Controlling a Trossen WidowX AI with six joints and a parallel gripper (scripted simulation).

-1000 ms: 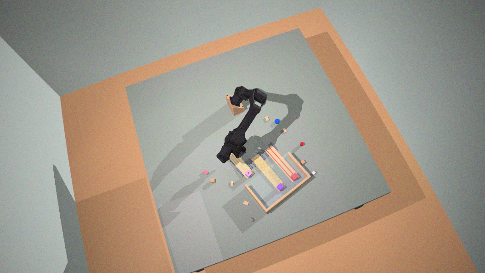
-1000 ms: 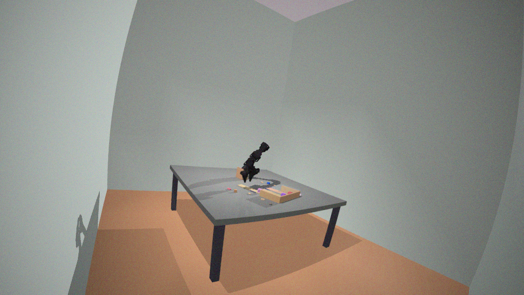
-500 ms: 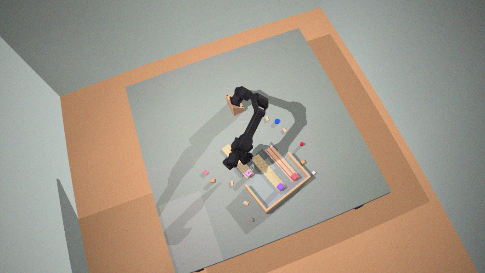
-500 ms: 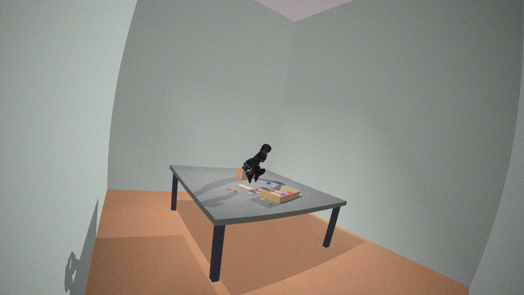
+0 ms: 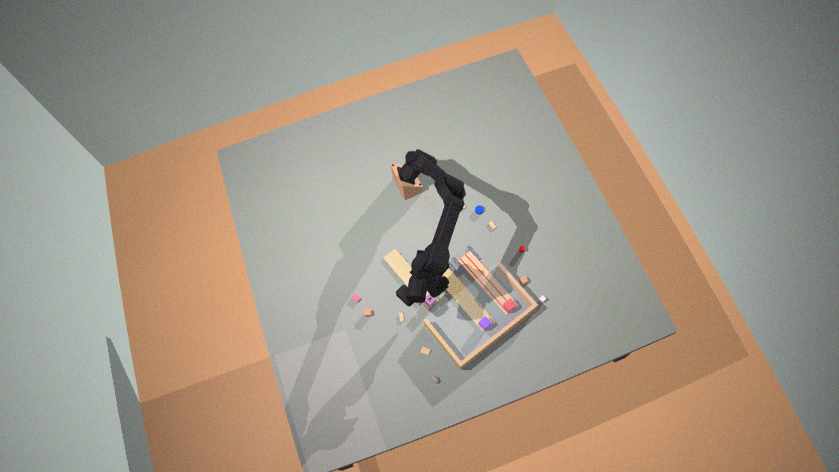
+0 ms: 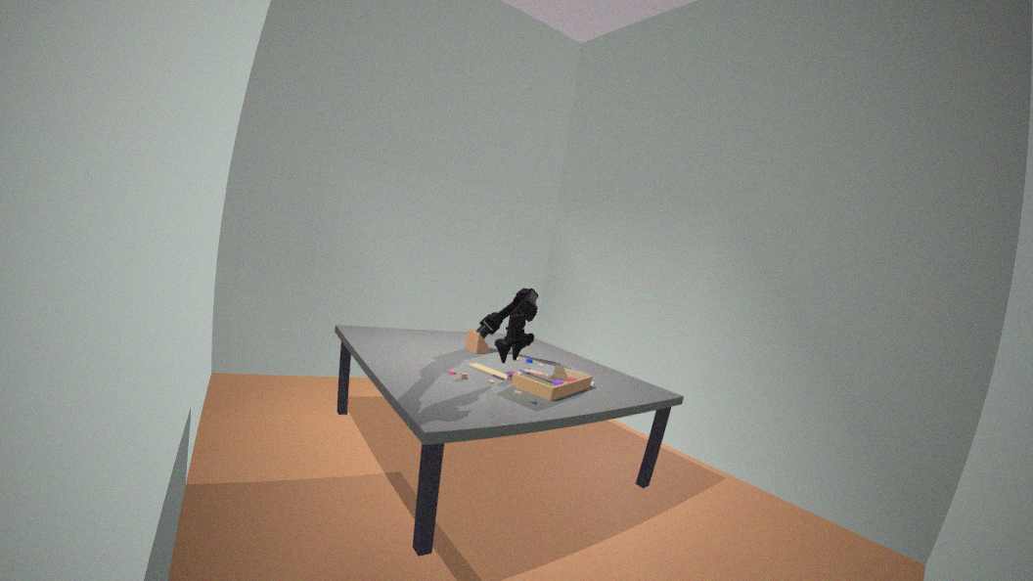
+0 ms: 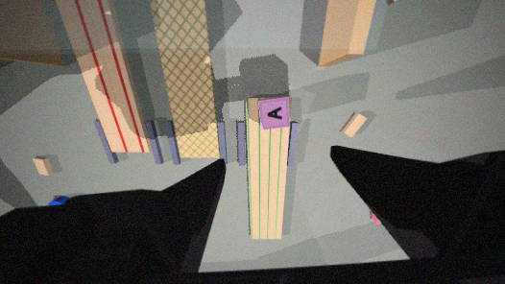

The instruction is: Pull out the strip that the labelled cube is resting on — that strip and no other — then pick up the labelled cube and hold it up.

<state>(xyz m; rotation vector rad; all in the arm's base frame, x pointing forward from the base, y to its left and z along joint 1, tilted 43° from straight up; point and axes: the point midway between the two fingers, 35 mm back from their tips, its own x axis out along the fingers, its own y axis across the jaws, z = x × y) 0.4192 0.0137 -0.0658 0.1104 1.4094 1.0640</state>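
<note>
The labelled cube is 3 cm ahead of my gripper tip, 1 cm to the left of it and 5 cm below it. Also, from my gripper tip: green-striped strip 7 cm behind, 3 cm to the right, 7 cm below; then cross-hatched strip 5 cm ahead, 13 cm to the left, 7 cm below; then red-lined strip 1 cm ahead, 22 cm to the left, 7 cm below.
</note>
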